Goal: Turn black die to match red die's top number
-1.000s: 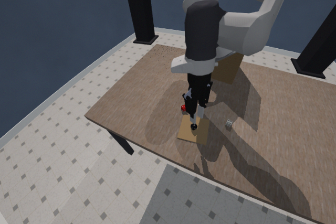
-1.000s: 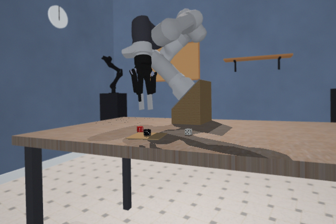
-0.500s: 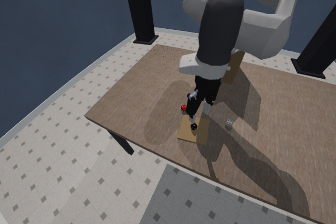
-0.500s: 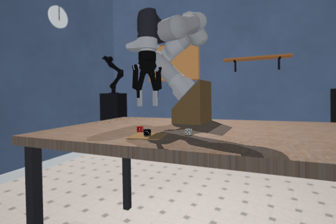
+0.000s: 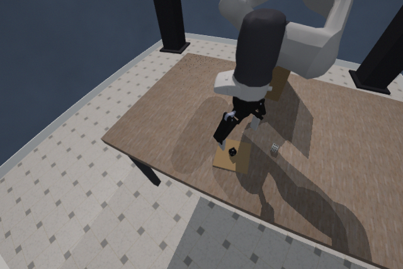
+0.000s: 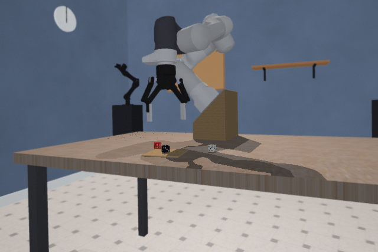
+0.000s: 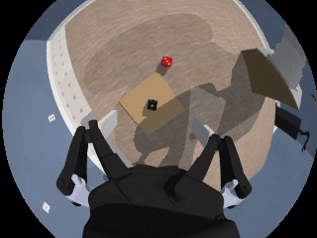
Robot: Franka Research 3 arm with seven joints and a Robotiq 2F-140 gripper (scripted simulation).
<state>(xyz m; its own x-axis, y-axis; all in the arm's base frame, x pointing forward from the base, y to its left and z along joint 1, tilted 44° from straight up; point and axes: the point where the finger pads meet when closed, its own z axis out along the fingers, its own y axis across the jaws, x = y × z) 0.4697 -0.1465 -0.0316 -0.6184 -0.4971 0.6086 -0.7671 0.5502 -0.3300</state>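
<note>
My gripper is now 120 mm above the black die and 10 mm to the left of it. From my hand the other things lie so: white die (160 mm to the left, 120 mm below, 70 mm behind); red die (120 mm below, 100 mm behind, 90 mm to the right); tan mat (130 mm below, 10 mm ahead).
</note>
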